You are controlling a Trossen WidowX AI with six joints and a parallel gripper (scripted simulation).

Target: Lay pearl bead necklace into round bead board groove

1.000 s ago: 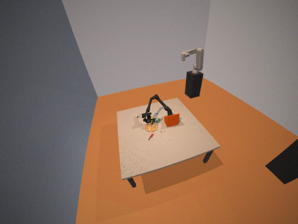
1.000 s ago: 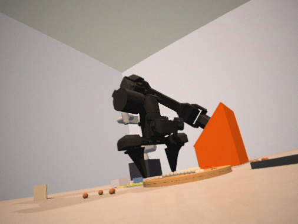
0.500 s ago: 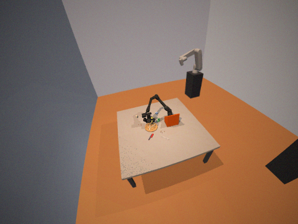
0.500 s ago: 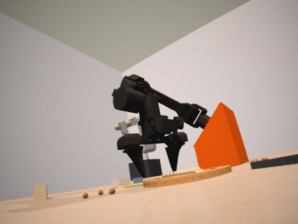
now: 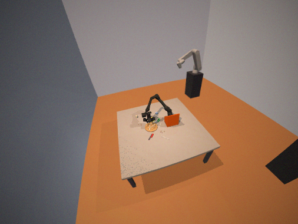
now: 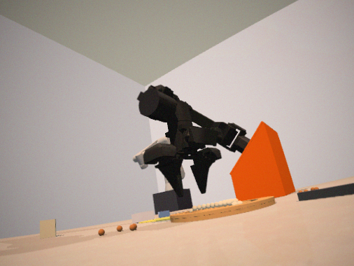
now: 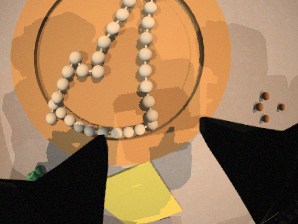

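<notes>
The round wooden bead board lies 50 mm to the left of my gripper tip and 30 mm below it. From my gripper tip the other things lie so: tan cube (270 mm to the right, 160 mm ahead, 30 mm below); then yellow flat piece (110 mm to the right, 60 mm behind, 40 mm below); then red-handled tool (230 mm to the left, 60 mm ahead, 40 mm below).
</notes>
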